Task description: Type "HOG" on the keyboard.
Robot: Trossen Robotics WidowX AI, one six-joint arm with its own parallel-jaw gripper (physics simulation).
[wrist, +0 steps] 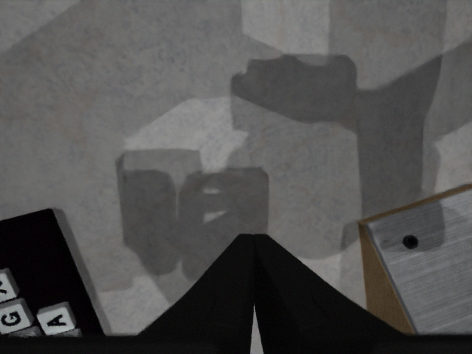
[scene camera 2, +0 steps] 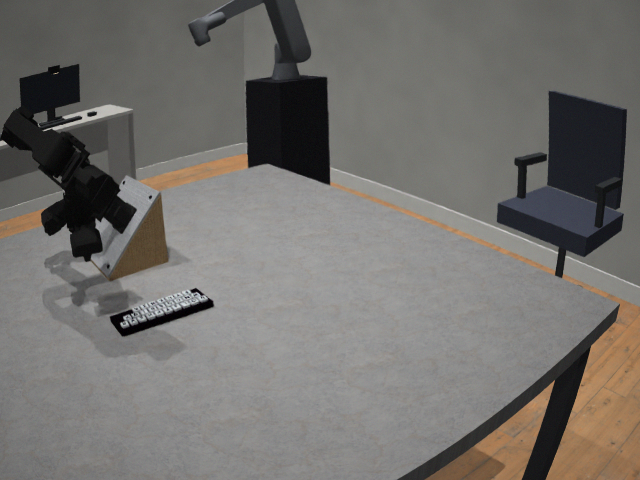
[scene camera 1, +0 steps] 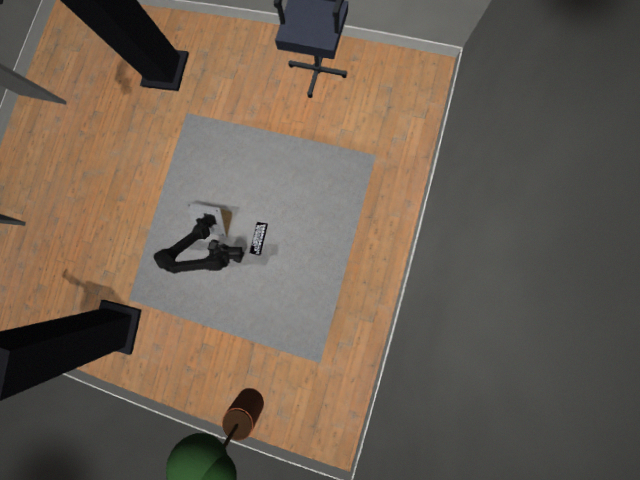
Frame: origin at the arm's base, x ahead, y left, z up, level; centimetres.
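Where they show: gripper, fingertip midpoint: (wrist: 252, 247) (scene camera 2: 87, 260); arm's base at its link origin: (scene camera 2: 124, 218) (scene camera 1: 210, 218).
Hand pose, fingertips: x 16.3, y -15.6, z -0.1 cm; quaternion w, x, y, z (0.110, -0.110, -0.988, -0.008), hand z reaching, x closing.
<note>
Things, the pixels of their top centre, and the offset from my fingertips. Level surfaces: height alone.
- black keyboard with white keys, top centre: (scene camera 2: 159, 306) (scene camera 1: 258, 238) dy +9.9, dx +11.9, dz -7.9 cm
- keys lettered G at its top centre: (wrist: 10, 319) dy +4.7, dx +11.8, dz -7.9 cm
- A at its top centre: (wrist: 55, 322) dy +5.7, dx +9.9, dz -7.9 cm
- grey table at its surface level: dz -9.6 cm
The black keyboard with white keys (scene camera 1: 258, 238) (scene camera 2: 161, 312) (wrist: 40, 250) lies flat on the grey table. In the wrist view part of it shows at the lower left, with keys lettered G (wrist: 12, 317) and A (wrist: 56, 319) turned sideways and another key cut by the left edge. H and O cannot be made out in the wrist view; the letters are too small to read in the scene views. My gripper (scene camera 1: 236, 253) (scene camera 2: 87, 257) (wrist: 252, 247) is shut and empty. It hangs above the table beside the keyboard, between it and the arm's mount, not touching the keys.
The arm's wedge mount (scene camera 1: 227, 221) (scene camera 2: 142, 242) (wrist: 425, 275), with a metal plate and wooden side, stands near the gripper. The grey table (scene camera 1: 289, 180) (scene camera 2: 361, 310) carries the arm's shadows. A chair (scene camera 1: 310, 25) (scene camera 2: 563, 211) and a pedestal with another arm (scene camera 2: 286, 124) stand beyond it.
</note>
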